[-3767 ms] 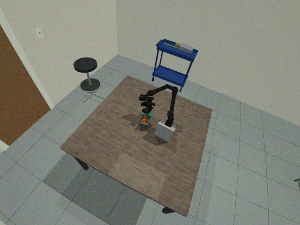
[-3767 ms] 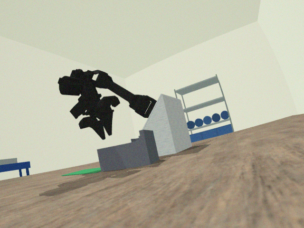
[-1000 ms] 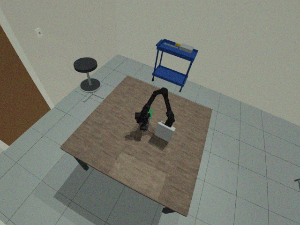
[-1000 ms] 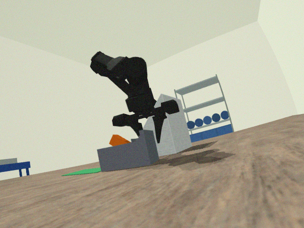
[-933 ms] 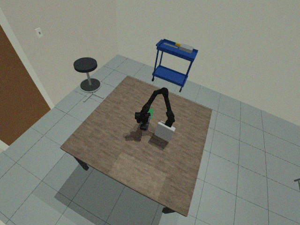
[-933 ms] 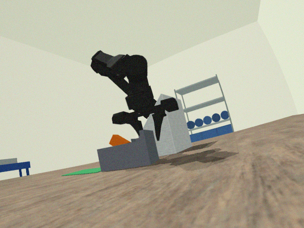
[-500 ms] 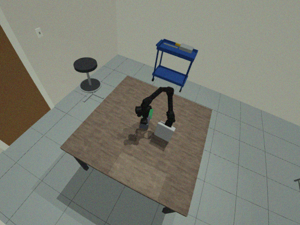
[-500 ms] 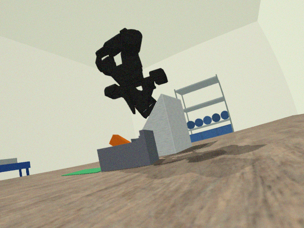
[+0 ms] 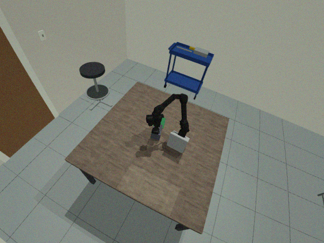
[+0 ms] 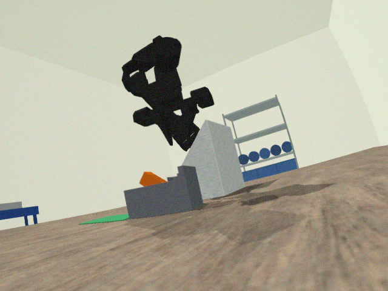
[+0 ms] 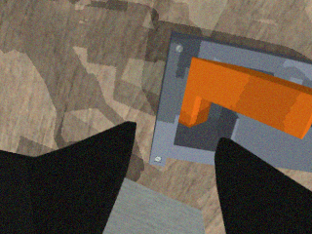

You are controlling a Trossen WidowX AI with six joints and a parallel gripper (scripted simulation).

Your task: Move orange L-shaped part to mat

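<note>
My gripper tip is now 1 cm short of the orange L-shaped part, 4 cm to the left of it and 10 cm above it. From my gripper tip the other things lie so: green mat: 7 cm ahead, 21 cm to the right, 16 cm below.
</note>
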